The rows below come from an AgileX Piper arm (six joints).
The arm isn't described. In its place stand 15 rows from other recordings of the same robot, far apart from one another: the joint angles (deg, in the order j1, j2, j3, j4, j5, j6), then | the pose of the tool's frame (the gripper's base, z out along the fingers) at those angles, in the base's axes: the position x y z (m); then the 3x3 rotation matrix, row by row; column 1 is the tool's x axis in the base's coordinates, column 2 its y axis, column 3 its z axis.
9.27, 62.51, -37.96, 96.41, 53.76, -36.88 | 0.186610 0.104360 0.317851; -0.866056 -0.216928 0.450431; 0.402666 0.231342 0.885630; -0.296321 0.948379 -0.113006
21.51, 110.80, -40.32, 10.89, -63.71, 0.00 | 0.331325 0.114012 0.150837; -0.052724 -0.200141 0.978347; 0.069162 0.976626 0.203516; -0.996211 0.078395 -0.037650
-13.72, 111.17, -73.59, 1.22, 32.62, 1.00 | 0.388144 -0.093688 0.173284; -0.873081 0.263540 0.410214; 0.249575 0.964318 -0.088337; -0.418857 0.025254 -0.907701
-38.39, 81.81, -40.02, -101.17, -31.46, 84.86 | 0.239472 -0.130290 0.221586; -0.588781 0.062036 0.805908; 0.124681 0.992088 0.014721; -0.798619 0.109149 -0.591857
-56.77, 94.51, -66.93, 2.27, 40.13, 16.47 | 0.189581 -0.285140 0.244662; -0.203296 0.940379 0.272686; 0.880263 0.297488 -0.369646; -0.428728 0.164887 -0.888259
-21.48, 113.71, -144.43, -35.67, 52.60, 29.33 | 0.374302 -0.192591 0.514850; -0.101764 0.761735 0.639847; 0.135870 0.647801 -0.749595; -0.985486 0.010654 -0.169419
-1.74, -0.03, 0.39, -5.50, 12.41, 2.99 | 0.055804 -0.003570 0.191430; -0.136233 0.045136 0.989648; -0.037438 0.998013 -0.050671; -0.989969 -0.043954 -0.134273
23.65, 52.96, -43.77, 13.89, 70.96, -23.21 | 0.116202 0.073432 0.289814; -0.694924 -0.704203 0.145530; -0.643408 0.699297 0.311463; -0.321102 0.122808 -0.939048
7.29, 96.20, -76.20, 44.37, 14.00, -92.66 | 0.392825 0.065773 0.317841; -0.065747 -0.499582 0.863768; -0.760045 0.585955 0.281050; -0.646537 -0.638024 -0.418230
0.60, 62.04, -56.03, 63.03, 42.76, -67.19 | 0.218521 0.057355 0.378892; -0.278243 -0.633177 0.722266; -0.167301 0.772414 0.612688; -0.945828 0.049641 -0.320850
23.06, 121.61, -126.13, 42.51, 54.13, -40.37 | 0.427780 0.236267 0.361606; -0.374730 -0.832486 0.408099; -0.350615 0.534728 0.768853; -0.858281 0.145027 -0.492261
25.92, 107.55, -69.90, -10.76, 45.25, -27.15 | 0.333230 0.148537 0.175805; -0.488766 -0.835078 0.252493; -0.866017 0.499405 -0.024705; -0.105465 -0.230738 -0.967283
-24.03, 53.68, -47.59, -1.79, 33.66, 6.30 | 0.172654 -0.078704 0.338754; -0.483412 0.462310 0.743359; 0.307326 0.884748 -0.350387; -0.819673 0.059072 -0.569778
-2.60, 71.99, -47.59, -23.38, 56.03, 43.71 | 0.216584 -0.039814 0.258705; -0.757389 0.599438 0.258913; 0.508876 0.790335 -0.341197; -0.409155 -0.126665 -0.903631
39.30, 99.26, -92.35, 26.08, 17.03, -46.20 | 0.318414 0.275759 0.382277; 0.045989 -0.757556 0.651148; -0.424120 0.575363 0.699342; -0.904438 -0.308327 -0.294834
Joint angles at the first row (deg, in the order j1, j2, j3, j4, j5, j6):
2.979 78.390 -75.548 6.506 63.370 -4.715
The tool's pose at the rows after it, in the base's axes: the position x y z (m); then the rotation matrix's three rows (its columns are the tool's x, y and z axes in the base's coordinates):
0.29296 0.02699 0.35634; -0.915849 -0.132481 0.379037; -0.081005 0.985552 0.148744; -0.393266 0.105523 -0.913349
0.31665 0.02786 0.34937; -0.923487 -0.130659 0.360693; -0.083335 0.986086 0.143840; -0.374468 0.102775 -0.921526
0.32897 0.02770 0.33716; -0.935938 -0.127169 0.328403; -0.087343 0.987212 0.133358; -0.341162 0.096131 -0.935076
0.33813 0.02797 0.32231; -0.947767 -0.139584 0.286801; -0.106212 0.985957 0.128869; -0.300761 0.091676 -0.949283
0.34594 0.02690 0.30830; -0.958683 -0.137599 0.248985; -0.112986 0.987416 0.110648; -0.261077 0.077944 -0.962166
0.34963 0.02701 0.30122; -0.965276 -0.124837 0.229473; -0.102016 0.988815 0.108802; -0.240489 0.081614 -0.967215
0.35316 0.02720 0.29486; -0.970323 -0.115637 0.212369; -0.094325 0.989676 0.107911; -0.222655 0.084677 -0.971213
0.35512 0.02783 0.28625; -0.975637 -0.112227 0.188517; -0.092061 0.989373 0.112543; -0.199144 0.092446 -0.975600
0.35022 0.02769 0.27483; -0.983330 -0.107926 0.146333; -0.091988 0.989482 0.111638; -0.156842 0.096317 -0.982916
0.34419 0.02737 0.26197; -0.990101 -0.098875 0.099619; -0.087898 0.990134 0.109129; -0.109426 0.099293 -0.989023
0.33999 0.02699 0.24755; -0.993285 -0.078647 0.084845; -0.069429 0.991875 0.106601; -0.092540 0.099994 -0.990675
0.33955 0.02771 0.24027; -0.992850 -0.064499 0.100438; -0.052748 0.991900 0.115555; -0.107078 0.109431 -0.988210
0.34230 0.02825 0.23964; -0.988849 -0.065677 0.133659; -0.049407 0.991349 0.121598; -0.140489 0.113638 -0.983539
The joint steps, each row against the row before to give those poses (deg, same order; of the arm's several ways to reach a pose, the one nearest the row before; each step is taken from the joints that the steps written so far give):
0.001 5.652 -5.692 1.403 6.082 0.000
-0.001 5.018 -4.023 -0.252 0.165 -0.001
0.000 2.940 -0.915 -0.542 -0.002 0.000
0.001 2.539 -0.002 -0.143 0.002 -1.000
0.000 2.311 0.002 -0.998 -0.001 0.000
-0.001 1.164 -0.002 -0.051 0.001 0.669
0.001 1.105 -0.092 0.000 -0.001 0.458
-0.001 0.961 0.586 0.367 -0.153 -0.001
0.000 -0.001 2.461 0.079 0.009 0.000
0.000 0.001 2.829 0.000 -0.112 0.244
0.000 0.000 3.313 0.000 -2.439 0.820
0.000 -0.001 1.762 0.656 -2.653 0.401
0.001 0.001 0.246 0.418 -2.166 -0.254

